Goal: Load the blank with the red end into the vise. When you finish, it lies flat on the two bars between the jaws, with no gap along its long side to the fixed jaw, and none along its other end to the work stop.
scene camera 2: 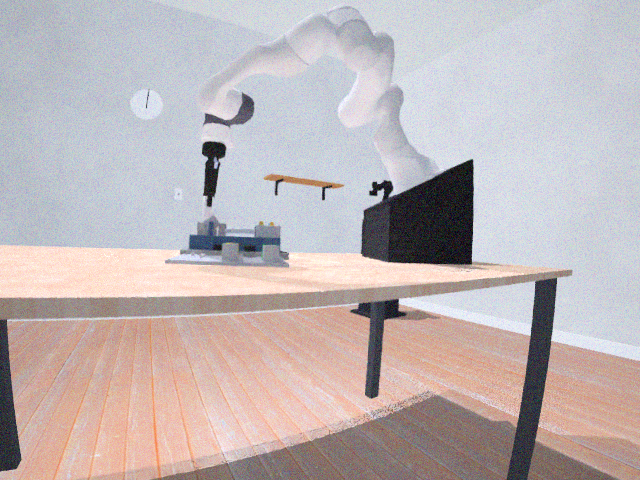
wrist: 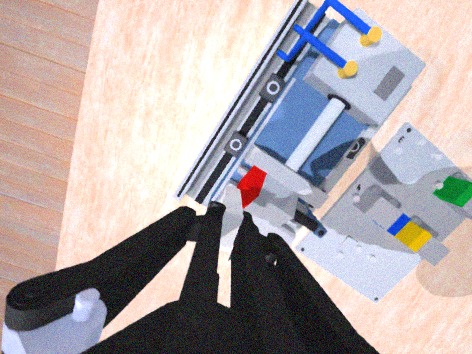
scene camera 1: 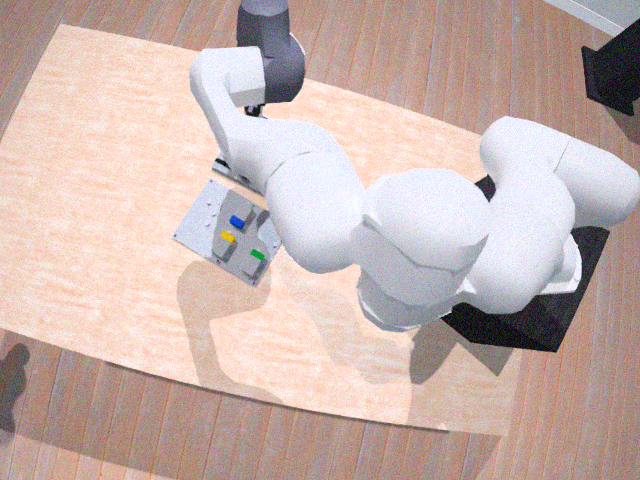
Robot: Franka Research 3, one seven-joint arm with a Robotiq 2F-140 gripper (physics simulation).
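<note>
My gripper (scene camera 2: 209,201) (wrist: 228,200) is above the end of the vise (scene camera 2: 235,241) (wrist: 300,117) that is away from its handle. Its fingers are nearly together, shut on the blank with the red end (wrist: 251,184). The blank's pale body shows between the fingertips in the wrist view, the red end just beyond them, over the jaw area. In scene camera 2 a pale piece shows below the fingertips, close over the vise top. The jaw plate (wrist: 286,172) is at the end of the pale screw. The bars and work stop are hard to make out; contact cannot be told.
A grey plate (scene camera 1: 193,229) (scene camera 2: 180,260) (wrist: 370,280) beside the vise bears blocks and parts with blue (scene camera 1: 237,222) (wrist: 399,224), yellow (scene camera 1: 227,236) (wrist: 413,236) and green (scene camera 1: 257,254) (wrist: 454,191) ends. Blue handles (wrist: 322,45) stand at the vise's far end.
</note>
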